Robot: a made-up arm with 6 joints. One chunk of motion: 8 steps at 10 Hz.
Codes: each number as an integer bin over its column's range. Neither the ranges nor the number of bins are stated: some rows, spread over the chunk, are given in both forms.
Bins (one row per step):
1: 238 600 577 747 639 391
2: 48 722 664 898 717 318
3: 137 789 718 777 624 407
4: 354 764 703 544 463 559
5: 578 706 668 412 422 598
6: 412 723 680 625 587 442
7: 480 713 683 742 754 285
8: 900 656 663 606 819 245
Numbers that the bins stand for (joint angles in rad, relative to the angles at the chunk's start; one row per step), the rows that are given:
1: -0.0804 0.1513 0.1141 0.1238 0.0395 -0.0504
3: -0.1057 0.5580 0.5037 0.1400 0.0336 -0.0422
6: -0.0369 0.4160 0.3987 0.0578 0.0192 -0.0244
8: 0.0852 0.2718 0.3517 0.0476 0.1097 -0.1249
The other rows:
2: -0.1280 0.4139 0.3545 0.2054 0.0699 -0.0877
4: -0.0514 0.5042 0.4622 0.0141 -0.0292 0.0354
5: 0.0046 0.3794 0.3655 -0.0573 -0.0453 0.0553
7: -0.0199 0.3945 0.4070 0.1211 0.0844 -0.1045

